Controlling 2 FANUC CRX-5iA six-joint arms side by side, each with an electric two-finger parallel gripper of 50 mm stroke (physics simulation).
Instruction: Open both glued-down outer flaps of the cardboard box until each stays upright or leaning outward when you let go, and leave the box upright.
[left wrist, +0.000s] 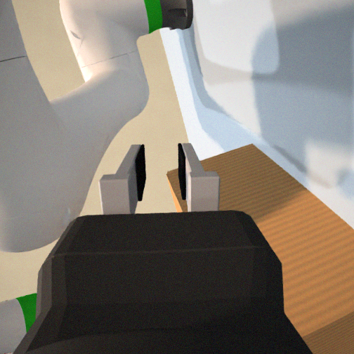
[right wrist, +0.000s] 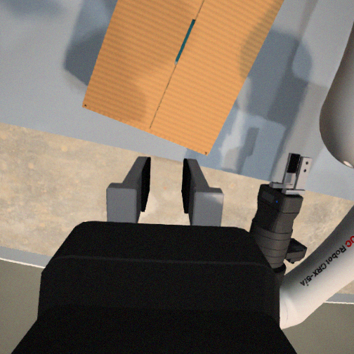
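The cardboard box (left wrist: 285, 210) (right wrist: 165, 95) shows from above in the right wrist view, cut off by the top edge. Its left outer flap (right wrist: 125, 65) and right outer flap (right wrist: 215, 75) lie flat and meet at a thin seam. A teal strip (right wrist: 185, 41) shows along part of that seam. My right gripper (right wrist: 166, 174) is open and empty, in front of the box's near edge in that view. My left gripper (left wrist: 161, 161) (right wrist: 300, 155) is open and empty. In the left wrist view a box corner shows behind its right finger; contact cannot be told.
A pale blue-grey table surface (left wrist: 225, 127) (right wrist: 35, 85) lies under the box, with shadows on it. Its edge runs beside a beige floor (right wrist: 50, 175). White arm parts (left wrist: 105, 90) with green rings fill the left wrist view's left side. A white arm (right wrist: 325, 275) stands at lower right in the right wrist view.
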